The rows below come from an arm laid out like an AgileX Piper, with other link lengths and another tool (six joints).
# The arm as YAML. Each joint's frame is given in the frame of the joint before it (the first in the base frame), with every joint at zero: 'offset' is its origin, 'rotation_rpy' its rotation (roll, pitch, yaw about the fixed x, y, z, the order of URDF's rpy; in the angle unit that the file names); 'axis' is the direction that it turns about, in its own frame. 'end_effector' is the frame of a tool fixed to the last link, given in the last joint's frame.
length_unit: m
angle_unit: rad
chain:
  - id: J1
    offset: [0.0, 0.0, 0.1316]
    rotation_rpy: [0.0, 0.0, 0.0]
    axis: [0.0, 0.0, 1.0]
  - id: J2
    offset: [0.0, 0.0, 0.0]
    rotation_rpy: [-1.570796, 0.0, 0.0]
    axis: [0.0, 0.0, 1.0]
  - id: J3
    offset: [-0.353, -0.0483, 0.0]
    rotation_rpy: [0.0, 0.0, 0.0]
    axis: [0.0, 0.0, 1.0]
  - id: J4
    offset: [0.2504, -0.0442, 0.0]
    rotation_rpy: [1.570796, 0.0, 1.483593]
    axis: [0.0, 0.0, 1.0]
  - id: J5
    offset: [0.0, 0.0, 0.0]
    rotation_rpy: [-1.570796, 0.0, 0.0]
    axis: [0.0, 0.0, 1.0]
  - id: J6
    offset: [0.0, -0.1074, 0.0]
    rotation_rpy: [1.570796, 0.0, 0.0]
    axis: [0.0, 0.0, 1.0]
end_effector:
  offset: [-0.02, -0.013, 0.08]
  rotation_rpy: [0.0, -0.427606, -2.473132]
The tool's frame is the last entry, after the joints.
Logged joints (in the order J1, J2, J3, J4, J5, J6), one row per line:
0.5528 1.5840 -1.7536 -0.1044 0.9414 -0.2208
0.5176 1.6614 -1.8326 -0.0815 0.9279 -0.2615
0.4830 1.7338 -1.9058 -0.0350 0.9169 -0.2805
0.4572 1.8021 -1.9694 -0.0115 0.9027 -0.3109
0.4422 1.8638 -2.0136 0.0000 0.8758 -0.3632
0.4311 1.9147 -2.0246 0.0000 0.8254 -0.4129
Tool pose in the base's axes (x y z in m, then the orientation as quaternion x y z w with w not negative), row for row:
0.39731 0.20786 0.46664 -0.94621 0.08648 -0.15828 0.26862
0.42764 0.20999 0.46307 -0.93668 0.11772 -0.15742 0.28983
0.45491 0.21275 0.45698 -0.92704 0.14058 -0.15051 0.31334
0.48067 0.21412 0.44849 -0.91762 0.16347 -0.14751 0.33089
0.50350 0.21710 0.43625 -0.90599 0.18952 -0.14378 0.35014
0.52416 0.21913 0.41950 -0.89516 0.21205 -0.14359 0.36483
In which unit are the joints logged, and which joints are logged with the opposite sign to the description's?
The joints are logged in radians. Opposite sign: J6.
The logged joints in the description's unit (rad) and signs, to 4 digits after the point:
0.5528 1.5840 -1.7536 -0.1044 0.9414 0.2208
0.5176 1.6614 -1.8326 -0.0815 0.9279 0.2615
0.4830 1.7338 -1.9058 -0.0350 0.9169 0.2805
0.4572 1.8021 -1.9694 -0.0115 0.9027 0.3109
0.4422 1.8638 -2.0136 0.0000 0.8758 0.3632
0.4311 1.9147 -2.0246 0.0000 0.8254 0.4129

